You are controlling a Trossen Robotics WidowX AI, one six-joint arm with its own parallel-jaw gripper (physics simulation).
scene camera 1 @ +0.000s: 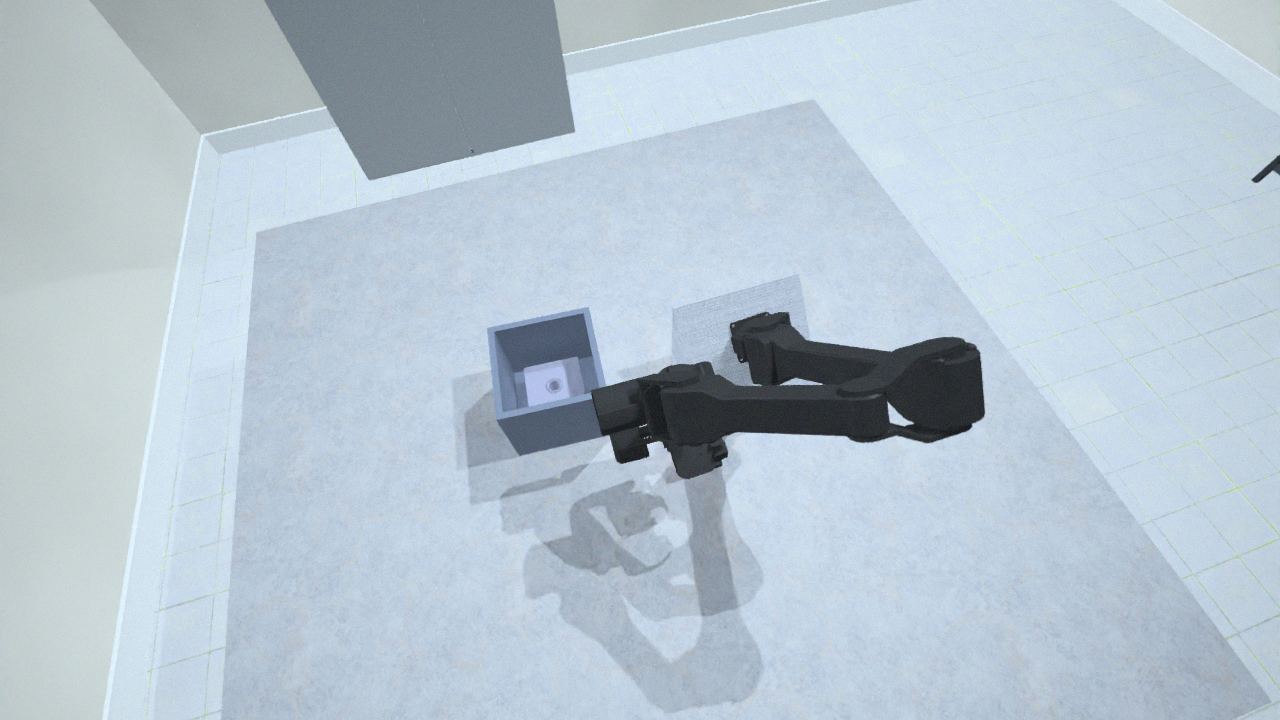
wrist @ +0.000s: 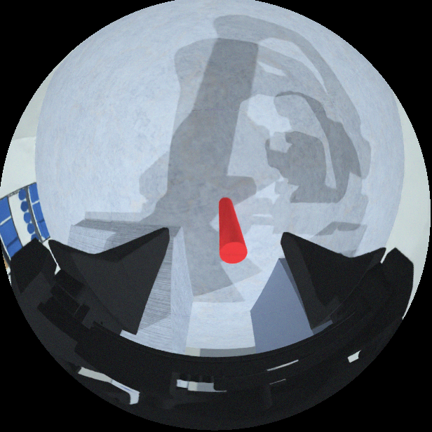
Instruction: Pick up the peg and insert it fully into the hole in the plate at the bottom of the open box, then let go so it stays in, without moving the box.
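Seen in the pictures: arm's base, origin of the base link: [scene camera 1: 753,337].
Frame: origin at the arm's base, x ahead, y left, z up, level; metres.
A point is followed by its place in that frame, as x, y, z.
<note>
The red peg [wrist: 233,253] stands upright between the fingertips in the wrist view, with a gap on each side. It does not show in the scene view, where the arm covers that area. My gripper [scene camera 1: 664,453] {0.163, 0.100, -0.068} [wrist: 227,236] is open and empty, its two black fingers spread wide around the peg. The open blue-grey box [scene camera 1: 559,431] {0.325, 0.021, -0.060} [wrist: 280,310] stands beside the gripper, on its left in the scene view. The pale plate [scene camera 1: 537,381] {0.336, -0.075, -0.059} lies at the bottom of the box, with a round hole [scene camera 1: 554,385] {0.312, -0.067, -0.074} showing.
The arm [scene camera 1: 778,410] {0.106, 0.212, 0.235} reaches in from the right, close to the box's right wall. A finely striped grey block [scene camera 1: 693,324] {0.086, -0.035, 0.031} [wrist: 159,295] stands at the arm's base. A large grey cabinet [scene camera 1: 447,80] is at the back. Blue shelving [wrist: 35,210] shows at the wrist view's left edge.
</note>
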